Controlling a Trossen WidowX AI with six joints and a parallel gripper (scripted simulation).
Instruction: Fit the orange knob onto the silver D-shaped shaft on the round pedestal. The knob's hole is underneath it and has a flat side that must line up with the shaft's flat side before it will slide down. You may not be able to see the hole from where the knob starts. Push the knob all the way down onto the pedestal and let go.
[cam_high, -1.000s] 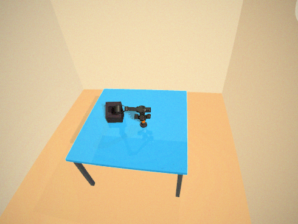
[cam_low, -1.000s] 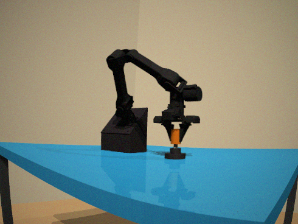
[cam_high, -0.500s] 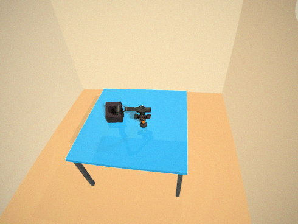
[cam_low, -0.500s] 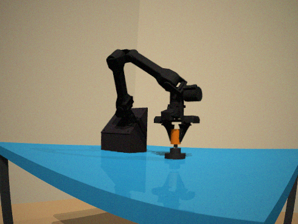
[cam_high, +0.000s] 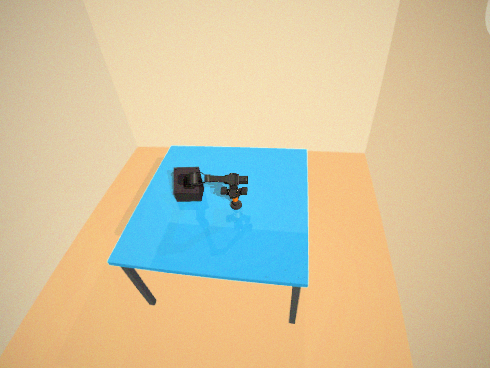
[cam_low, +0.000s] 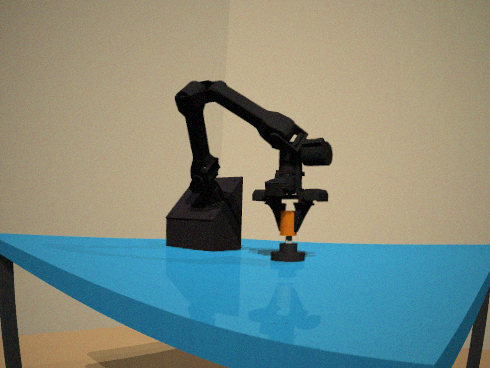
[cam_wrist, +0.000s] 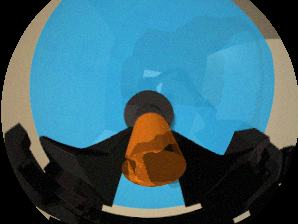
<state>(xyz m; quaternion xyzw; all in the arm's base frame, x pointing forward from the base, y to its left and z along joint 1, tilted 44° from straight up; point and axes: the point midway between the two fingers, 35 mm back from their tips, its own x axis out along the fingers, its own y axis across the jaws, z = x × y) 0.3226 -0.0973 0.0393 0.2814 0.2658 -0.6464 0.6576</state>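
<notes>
My gripper tip is 4 cm above the round pedestal. From my gripper tip the other things lie so: orange knob (3 cm above).
</notes>
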